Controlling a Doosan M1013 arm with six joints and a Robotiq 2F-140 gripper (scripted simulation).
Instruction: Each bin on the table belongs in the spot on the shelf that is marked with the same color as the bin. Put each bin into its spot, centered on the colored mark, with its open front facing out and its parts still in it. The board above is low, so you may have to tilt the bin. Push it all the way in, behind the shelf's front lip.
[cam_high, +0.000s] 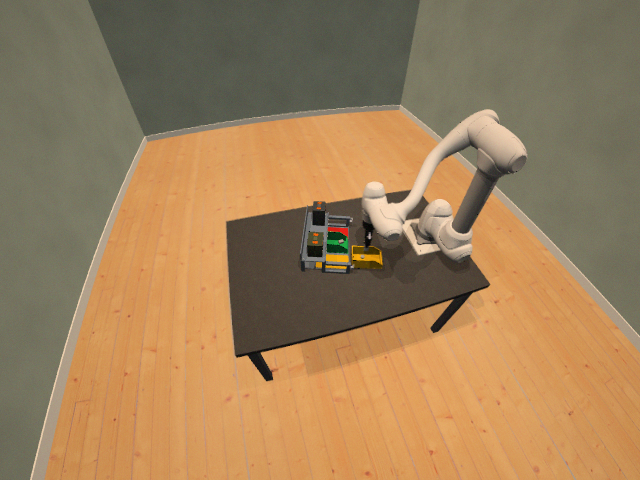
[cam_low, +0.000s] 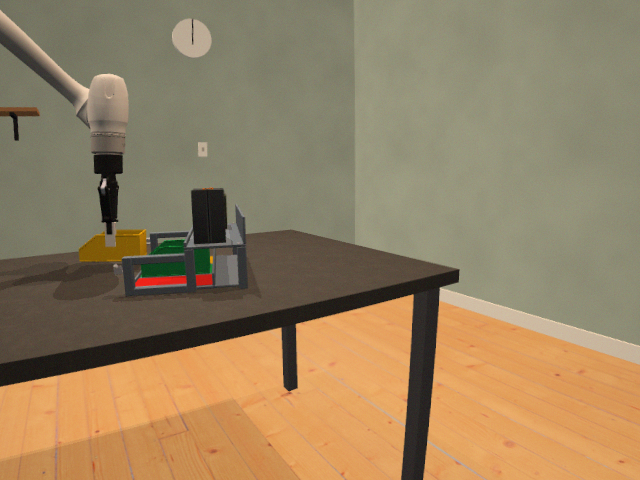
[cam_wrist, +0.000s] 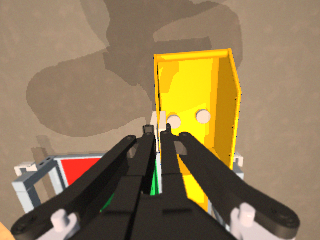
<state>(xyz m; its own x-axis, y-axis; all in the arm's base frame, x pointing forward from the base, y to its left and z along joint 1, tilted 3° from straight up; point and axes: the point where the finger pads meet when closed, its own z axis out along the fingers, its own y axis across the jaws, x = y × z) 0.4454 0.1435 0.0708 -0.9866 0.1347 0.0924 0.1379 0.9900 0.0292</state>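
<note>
My hand is 50 mm to the right of the yellow bin and 40 mm above it. The rest, counted from my hand: green bin 170 mm ahead, 90 mm to the right, 60 mm below.
</note>
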